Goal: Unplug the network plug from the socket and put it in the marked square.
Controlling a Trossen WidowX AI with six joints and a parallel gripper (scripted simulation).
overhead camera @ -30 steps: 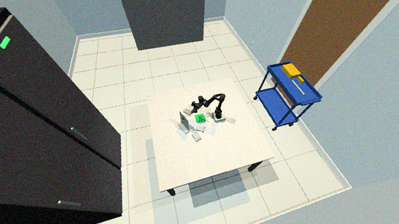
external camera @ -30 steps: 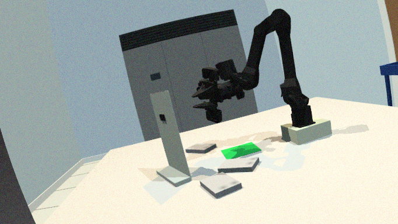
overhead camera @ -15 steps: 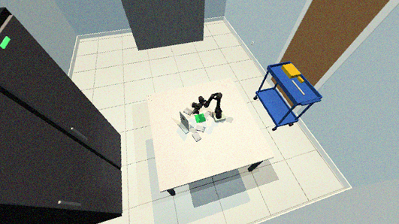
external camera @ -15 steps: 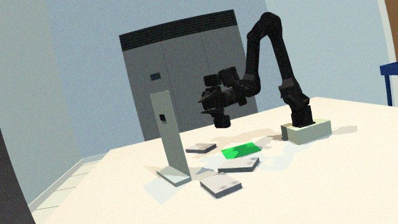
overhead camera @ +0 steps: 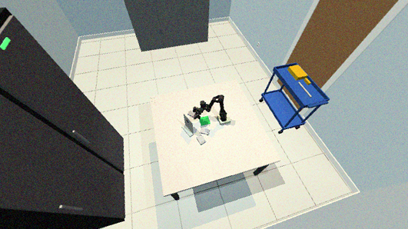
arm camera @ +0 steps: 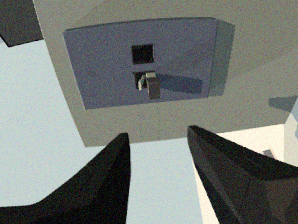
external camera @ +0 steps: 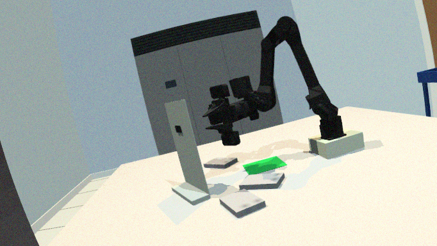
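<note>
Right now the pale network plug is 60 mm ahead of my gripper tip and 20 mm to the left of it. The rest, counted from my gripper tip: green marked square: 150 mm behind, 40 mm to the right, 180 mm below; then upright panel: 80 mm ahead, 30 mm to the left, 70 mm below.
</note>
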